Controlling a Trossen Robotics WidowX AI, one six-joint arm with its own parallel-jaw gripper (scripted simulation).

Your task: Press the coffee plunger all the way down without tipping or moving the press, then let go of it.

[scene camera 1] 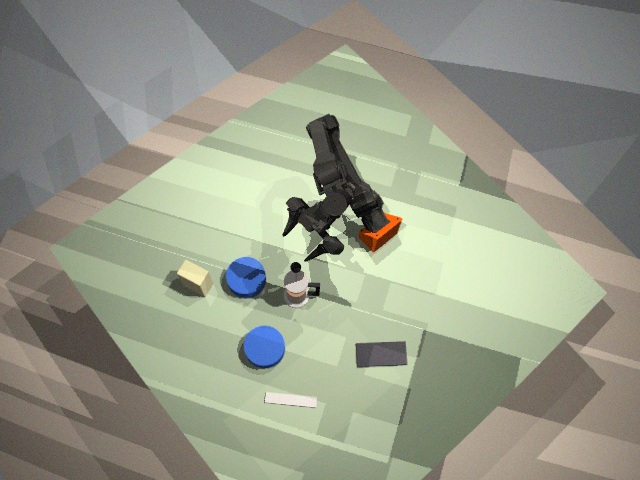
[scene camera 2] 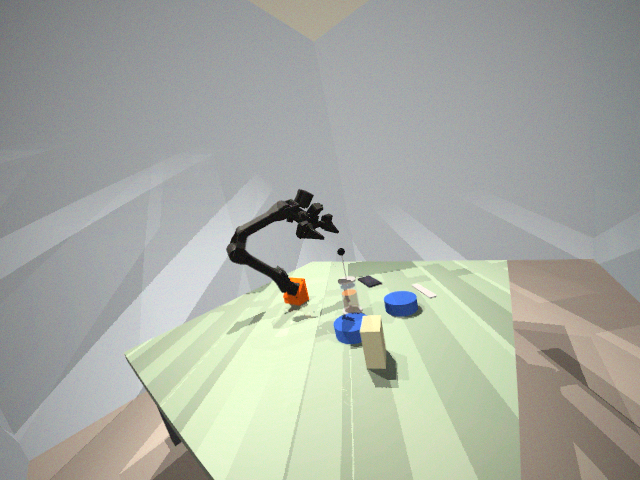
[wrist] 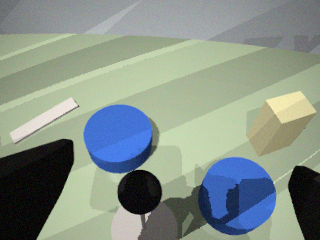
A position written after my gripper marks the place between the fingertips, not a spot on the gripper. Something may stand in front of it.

My gripper (scene camera 1: pixel 294 248) is open and holds nothing. I also see a coffee press (scene camera 1: pixel 296 294) and a dark flat plate (scene camera 1: pixel 375 353).
My gripper is seen too in scene camera 2 (scene camera 2: pixel 331 235) and in the wrist view (wrist: pixel 185 165). The wrist view does not show the dark flat plate: it is out of frame.
